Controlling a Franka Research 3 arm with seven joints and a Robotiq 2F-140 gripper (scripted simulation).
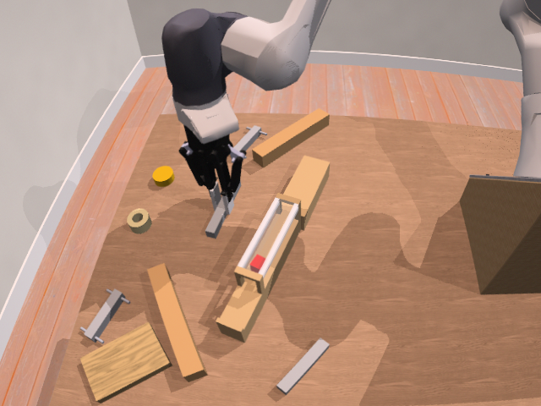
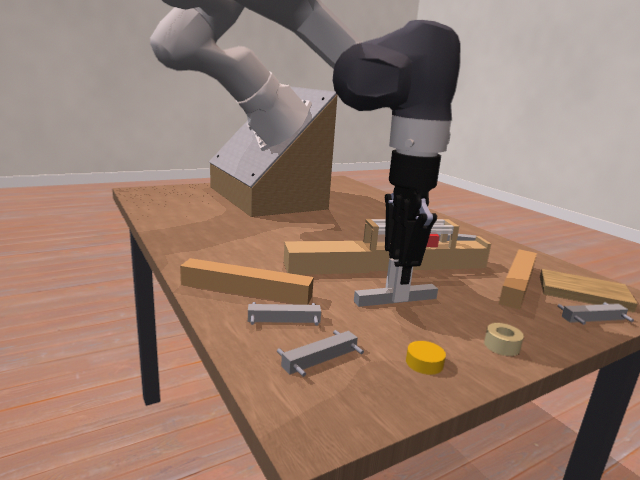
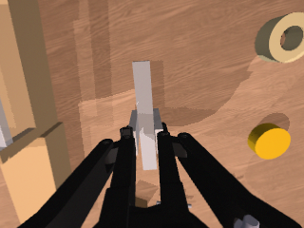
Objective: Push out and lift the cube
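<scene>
The wooden channel base lies 13 cm behind my hand, 11 cm to the left of it and 2 cm above it. The rest, counted from my hand: cream ring (17 cm ahead, 7 cm to the left, 3 cm below); then grey rod (3 cm below); then yellow disc (17 cm ahead, 7 cm to the right, 3 cm below).
</scene>
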